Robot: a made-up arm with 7 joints. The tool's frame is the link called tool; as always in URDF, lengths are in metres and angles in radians. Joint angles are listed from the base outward.
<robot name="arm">
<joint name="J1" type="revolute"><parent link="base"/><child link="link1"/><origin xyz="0 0 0.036" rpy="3.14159 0 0"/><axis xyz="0 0 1"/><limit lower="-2.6" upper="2.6"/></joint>
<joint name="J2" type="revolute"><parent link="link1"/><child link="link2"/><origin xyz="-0.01 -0.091 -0.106" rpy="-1.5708 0 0"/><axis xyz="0 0 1"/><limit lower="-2.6" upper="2.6"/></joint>
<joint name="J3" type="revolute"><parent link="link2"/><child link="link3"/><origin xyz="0.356 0.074 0.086" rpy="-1.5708 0 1.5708"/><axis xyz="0 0 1"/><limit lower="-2.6" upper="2.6"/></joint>
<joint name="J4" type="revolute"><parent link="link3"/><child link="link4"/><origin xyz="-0.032 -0.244 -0.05" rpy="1.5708 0 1.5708"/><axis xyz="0 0 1"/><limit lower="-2.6" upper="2.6"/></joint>
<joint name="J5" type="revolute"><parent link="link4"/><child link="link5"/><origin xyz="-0.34 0.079 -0.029" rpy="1.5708 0 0"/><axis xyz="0 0 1"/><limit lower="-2.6" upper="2.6"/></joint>
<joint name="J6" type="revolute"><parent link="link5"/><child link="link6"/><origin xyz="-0.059 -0.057 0.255" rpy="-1.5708 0 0"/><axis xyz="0 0 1"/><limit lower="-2.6" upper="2.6"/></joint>
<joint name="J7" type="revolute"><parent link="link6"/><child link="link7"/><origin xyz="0.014 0.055 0.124" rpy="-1.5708 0 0"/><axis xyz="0 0 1"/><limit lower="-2.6" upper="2.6"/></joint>
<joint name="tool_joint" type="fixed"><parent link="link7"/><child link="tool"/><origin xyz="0.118 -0.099 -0.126" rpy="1.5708 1.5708 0"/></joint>
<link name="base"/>
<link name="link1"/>
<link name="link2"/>
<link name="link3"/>
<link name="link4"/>
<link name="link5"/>
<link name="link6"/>
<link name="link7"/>
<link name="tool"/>
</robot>
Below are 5 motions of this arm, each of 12 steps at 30 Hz.
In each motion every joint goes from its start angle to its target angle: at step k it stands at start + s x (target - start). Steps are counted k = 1, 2, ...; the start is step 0. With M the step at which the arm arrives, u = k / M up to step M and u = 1 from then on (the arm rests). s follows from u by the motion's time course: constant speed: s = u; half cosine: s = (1 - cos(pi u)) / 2; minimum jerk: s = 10 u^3 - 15 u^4 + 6 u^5.
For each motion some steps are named. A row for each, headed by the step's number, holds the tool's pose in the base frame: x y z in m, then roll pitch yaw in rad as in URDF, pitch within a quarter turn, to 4 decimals.
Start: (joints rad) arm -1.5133 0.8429 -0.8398 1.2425 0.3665 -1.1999 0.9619
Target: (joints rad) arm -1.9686 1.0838 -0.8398 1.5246 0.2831 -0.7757 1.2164
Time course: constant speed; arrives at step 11
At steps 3, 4, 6, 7, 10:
3: -0.0826 0.4960 0.8483 -0.5149 -0.8005 2.2250
4: -0.1082 0.4612 0.8535 -0.6276 -0.8489 2.3611
6: -0.1501 0.3898 0.8593 -0.8907 -0.9232 2.6693
7: -0.1664 0.3539 0.8601 -1.0393 -0.9463 2.8397
10: -0.1982 0.2483 0.8554 -1.5124 -0.9481 -2.9080

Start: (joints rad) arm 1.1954 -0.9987 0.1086 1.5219 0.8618 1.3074 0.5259
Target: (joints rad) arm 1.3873 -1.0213 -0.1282 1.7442 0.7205 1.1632 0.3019
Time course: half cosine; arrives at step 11
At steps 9, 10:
9: -0.0284 -0.5222 -0.4389 1.9544 -1.3065 -0.4651
10: -0.0294 -0.5198 -0.4371 1.9653 -1.3196 -0.4795

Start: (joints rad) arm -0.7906 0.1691 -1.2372 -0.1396 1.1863 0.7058 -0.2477
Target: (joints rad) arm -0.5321 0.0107 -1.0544 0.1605 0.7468 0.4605 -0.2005
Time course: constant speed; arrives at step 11
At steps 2, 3, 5, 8, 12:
2: 0.6698 0.1557 -0.3614 2.7032 -0.5231 0.2132
3: 0.6865 0.1349 -0.3509 2.6359 -0.5451 0.2414
5: 0.7159 0.0936 -0.3287 2.4939 -0.5791 0.3025
8: 0.7501 0.0337 -0.2935 2.2689 -0.6035 0.3996
12: 0.7731 -0.0222 -0.2574 2.0401 -0.5973 0.4923

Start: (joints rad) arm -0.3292 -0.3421 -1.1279 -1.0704 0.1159 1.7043 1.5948
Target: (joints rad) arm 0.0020 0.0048 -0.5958 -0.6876 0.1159 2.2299 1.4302
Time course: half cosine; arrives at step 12
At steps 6, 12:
6: 0.1042 -0.2308 -0.2629 -0.8476 -0.7091 0.8709
12: 0.1561 -0.4206 -0.1998 -1.4893 -0.6873 1.5402

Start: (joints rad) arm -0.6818 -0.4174 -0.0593 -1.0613 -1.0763 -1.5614 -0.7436
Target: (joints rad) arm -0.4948 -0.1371 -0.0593 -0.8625 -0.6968 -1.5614 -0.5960
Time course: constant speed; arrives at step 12
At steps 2, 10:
2: 0.6242 -0.2114 0.2165 -0.0457 -1.2119 -1.2602
10: 0.6086 -0.3472 0.3015 0.3649 -0.8506 -1.7545

